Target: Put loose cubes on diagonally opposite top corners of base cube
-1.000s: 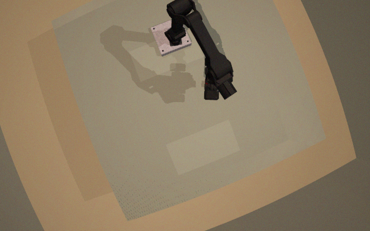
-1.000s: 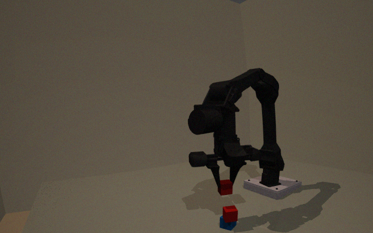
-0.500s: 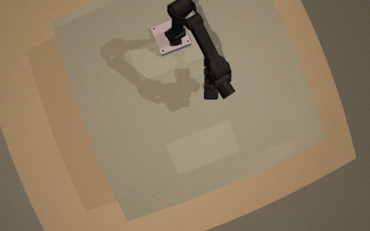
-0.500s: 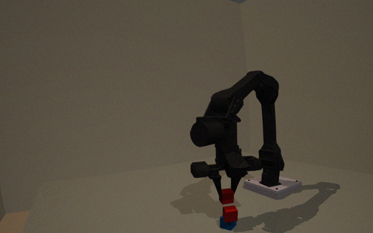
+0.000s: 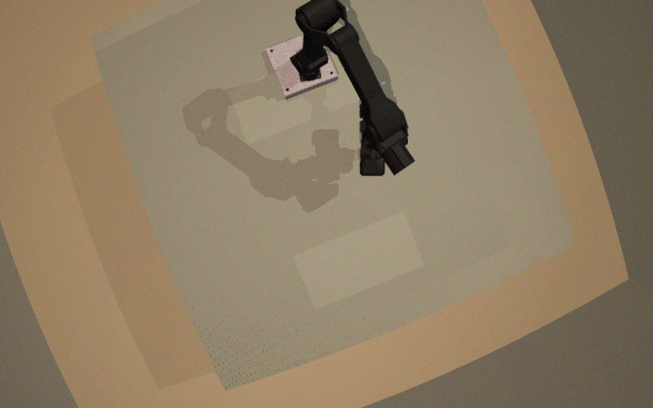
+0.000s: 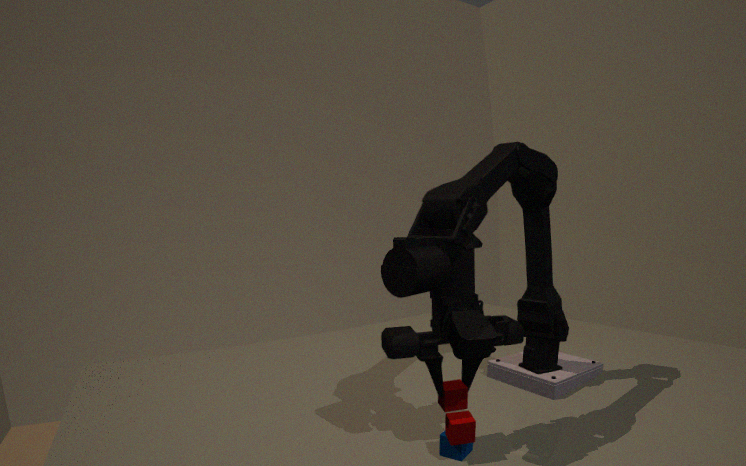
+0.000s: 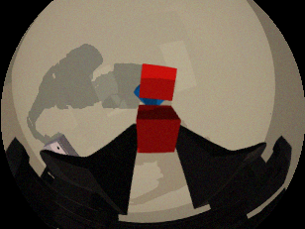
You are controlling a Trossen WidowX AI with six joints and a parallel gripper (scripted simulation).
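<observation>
Right now my gripper tip is 70 mm above the blue cube and 20 mm to the right of it. The rest, counted from my gripper tip: red cube (right at my gripper tip).
</observation>
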